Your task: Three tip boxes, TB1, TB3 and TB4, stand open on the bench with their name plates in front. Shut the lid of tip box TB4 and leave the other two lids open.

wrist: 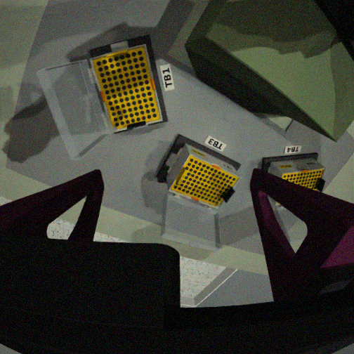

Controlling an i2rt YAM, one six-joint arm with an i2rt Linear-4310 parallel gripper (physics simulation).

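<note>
Tip box TB4 [302,177] is at the right, partly behind my right finger; its yellow top with dark holes shows, and its lid is mostly hidden. Its name plate [292,149] lies above it in the view. Tip box TB3 [205,181] is near the middle, its clear lid [191,222] folded open toward the bottom of the view; its plate [216,143] reads TB3. Tip box TB1 [126,86] is at the upper left, its clear lid [77,107] open to the left; its plate [167,77] reads TB1. My gripper [176,177] is open and empty, above the bench and apart from the boxes.
A large dark green block-like object [270,65] stands at the upper right, close to TB4's name plate. The grey bench surface [200,112] lies under the boxes, with a pale green band [137,237] and a speckled strip [197,275] beyond it at the bottom.
</note>
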